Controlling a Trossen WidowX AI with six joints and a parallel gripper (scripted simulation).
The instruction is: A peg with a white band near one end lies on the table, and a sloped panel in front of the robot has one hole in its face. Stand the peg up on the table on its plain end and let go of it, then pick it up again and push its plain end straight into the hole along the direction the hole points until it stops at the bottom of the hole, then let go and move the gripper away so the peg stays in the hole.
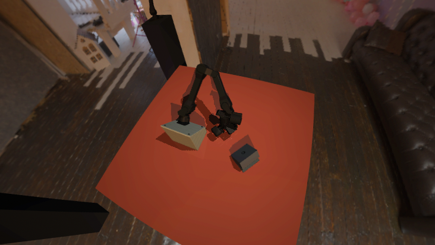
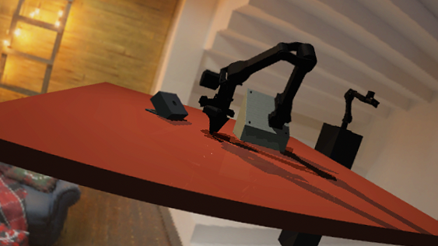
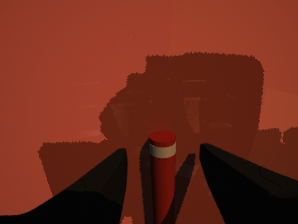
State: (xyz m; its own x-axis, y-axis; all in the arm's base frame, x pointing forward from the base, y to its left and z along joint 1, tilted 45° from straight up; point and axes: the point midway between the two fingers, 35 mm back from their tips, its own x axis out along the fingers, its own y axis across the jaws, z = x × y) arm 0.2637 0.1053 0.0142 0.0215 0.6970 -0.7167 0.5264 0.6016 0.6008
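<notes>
Right now my gripper tip is 10 mm to the right of the red peg and 10 mm past it. Also, from my gripper tip: dark sloped panel 180 mm ahead, 140 mm to the right, 30 mm above.
</notes>
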